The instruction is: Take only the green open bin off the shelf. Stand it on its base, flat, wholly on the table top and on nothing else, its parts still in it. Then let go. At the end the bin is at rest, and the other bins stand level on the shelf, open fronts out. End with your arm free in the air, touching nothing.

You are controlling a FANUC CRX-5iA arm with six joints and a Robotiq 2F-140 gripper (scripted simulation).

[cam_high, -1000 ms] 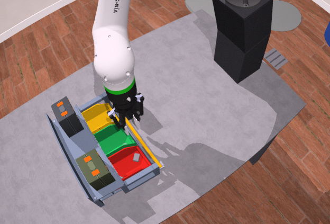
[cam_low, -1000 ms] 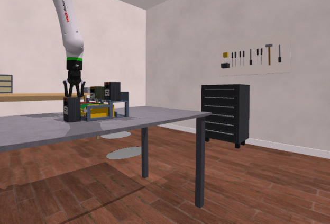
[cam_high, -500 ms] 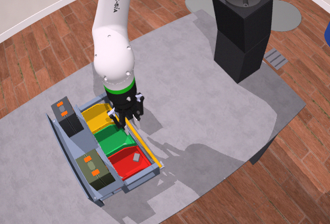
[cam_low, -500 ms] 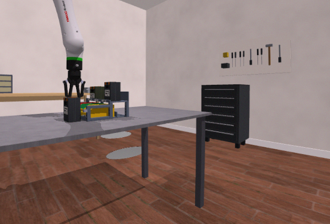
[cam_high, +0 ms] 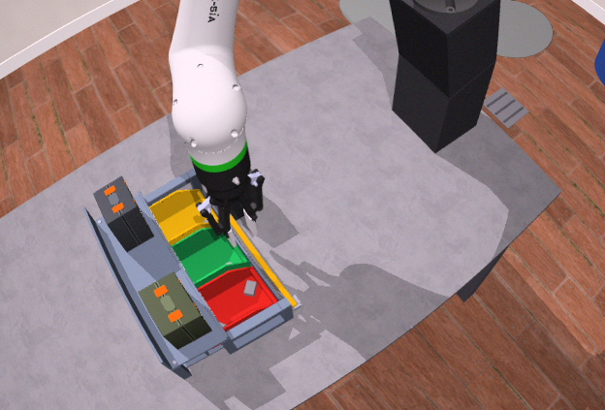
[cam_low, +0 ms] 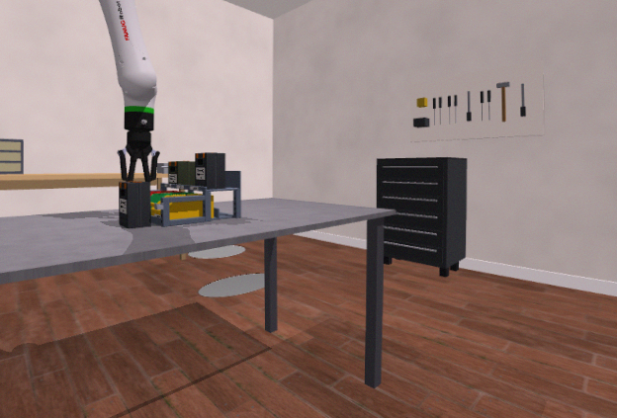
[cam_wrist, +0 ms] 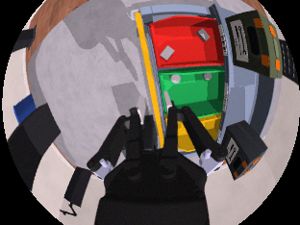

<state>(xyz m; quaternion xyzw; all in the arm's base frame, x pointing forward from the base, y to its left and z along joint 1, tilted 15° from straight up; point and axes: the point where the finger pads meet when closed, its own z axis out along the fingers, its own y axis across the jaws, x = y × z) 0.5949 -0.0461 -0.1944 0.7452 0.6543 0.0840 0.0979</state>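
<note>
The yellow bar lies 3 cm below my hand. The rest, counted from my hand: dark box: 6 cm behind, 11 cm to the right, 3 cm below; green open bin: 10 cm ahead, 1 cm to the right, 5 cm below; yellow bin: 9 cm ahead, 12 cm to the right, 5 cm below.
</note>
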